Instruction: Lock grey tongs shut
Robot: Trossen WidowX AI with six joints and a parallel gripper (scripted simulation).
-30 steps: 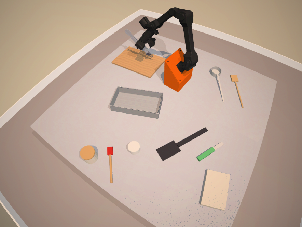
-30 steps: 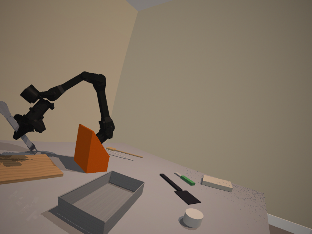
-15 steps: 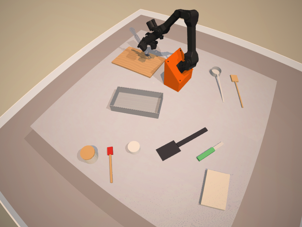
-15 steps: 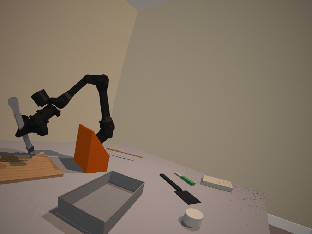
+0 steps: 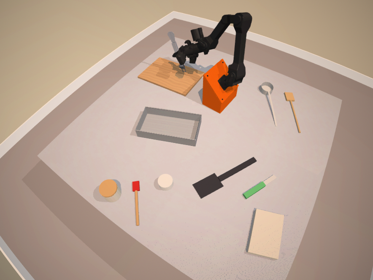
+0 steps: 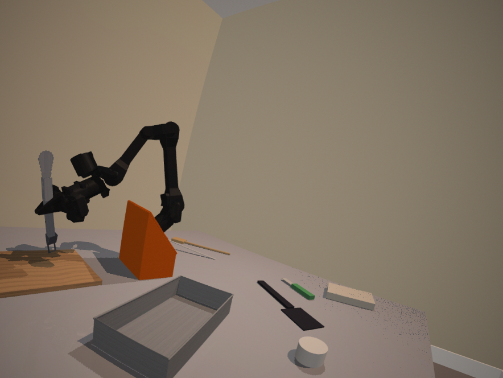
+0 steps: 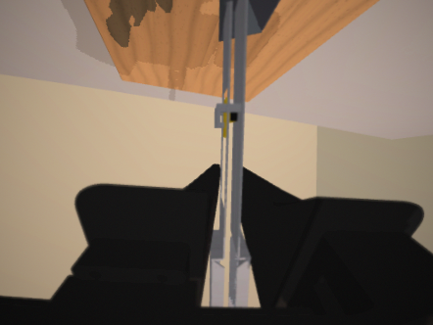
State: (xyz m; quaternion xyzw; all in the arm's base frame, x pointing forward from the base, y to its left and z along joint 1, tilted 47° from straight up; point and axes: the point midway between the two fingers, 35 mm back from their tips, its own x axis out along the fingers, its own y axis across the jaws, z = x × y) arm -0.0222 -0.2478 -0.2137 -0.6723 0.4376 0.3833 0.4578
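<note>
My gripper tip is now 3 cm to the left of the wooden board and 15 cm above it. Round my gripper tip: black turner 41 cm ahead, 61 cm to the left, 16 cm below; then roasting tin 34 cm ahead, 24 cm to the left, 13 cm below; then white puck 59 cm ahead, 43 cm to the left, 14 cm below.
</note>
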